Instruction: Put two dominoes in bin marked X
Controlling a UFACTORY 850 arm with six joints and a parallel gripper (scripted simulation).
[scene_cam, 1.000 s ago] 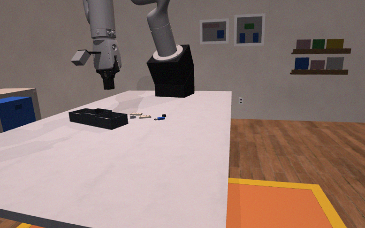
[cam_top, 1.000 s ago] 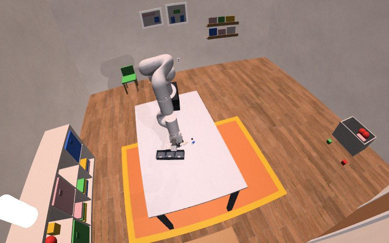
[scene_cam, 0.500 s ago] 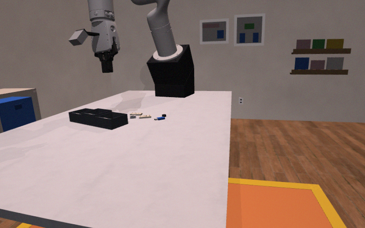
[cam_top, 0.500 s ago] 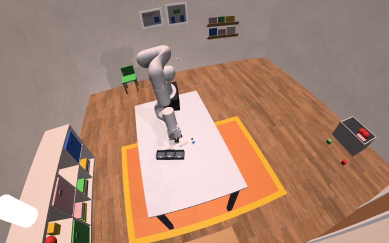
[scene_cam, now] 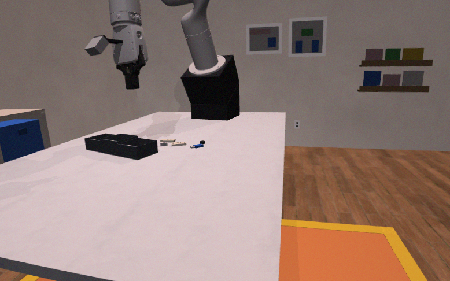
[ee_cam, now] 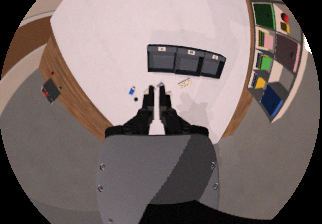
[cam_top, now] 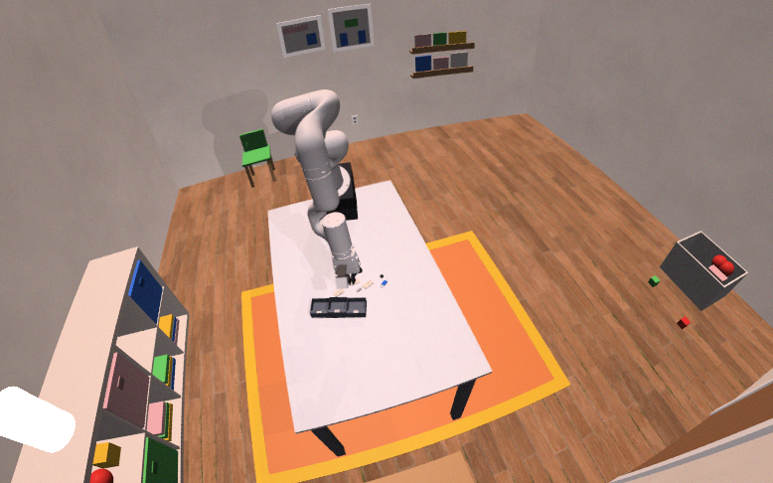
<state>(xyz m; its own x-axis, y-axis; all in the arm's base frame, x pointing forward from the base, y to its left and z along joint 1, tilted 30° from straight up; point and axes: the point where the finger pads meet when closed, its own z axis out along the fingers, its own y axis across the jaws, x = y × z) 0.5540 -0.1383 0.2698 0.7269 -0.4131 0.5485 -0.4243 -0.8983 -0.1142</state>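
The small grey piece lies 10 cm behind my hand, 6 cm to the left of it and 21 cm below it. The rest, counted from my hand: black bin tray (4 cm behind, 8 cm to the right, 20 cm below); blue USB stick (6 cm behind, 17 cm to the left, 22 cm below); small black piece (11 cm behind, 19 cm to the left, 22 cm below).
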